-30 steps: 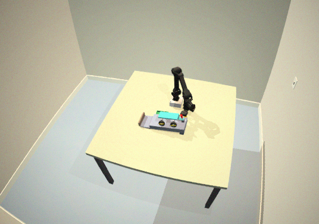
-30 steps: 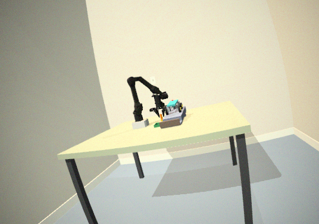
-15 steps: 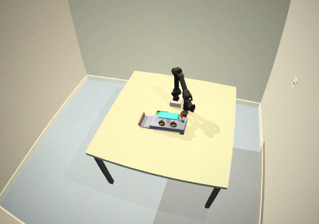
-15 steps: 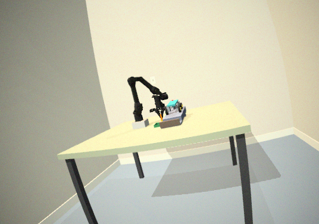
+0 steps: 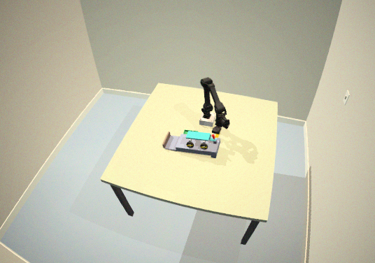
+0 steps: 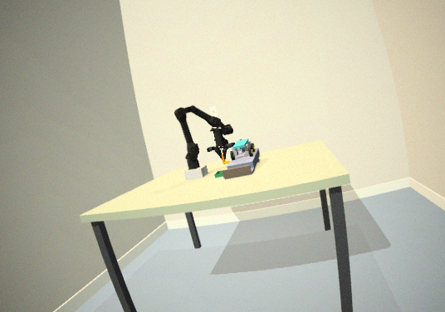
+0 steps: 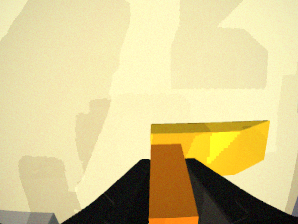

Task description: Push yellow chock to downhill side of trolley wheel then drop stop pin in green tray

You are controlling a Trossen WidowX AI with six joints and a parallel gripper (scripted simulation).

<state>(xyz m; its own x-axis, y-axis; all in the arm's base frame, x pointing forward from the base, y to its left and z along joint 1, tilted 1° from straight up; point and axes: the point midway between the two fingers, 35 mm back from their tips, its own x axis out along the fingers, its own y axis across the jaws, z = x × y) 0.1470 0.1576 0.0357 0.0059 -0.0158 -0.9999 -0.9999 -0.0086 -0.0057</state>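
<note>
Right now my gripper tip is 18 cm short of the teal trolley, 10 cm to the left of it and 5 cm below it. The rest, counted from my gripper tip: yellow chock 2 cm ahead, 1 cm below; then grey ramp 18 cm ahead, 11 cm to the right, 1 cm below; then red-headed stop pin 14 cm ahead, 7 cm above, 1 cm to the left.
</note>
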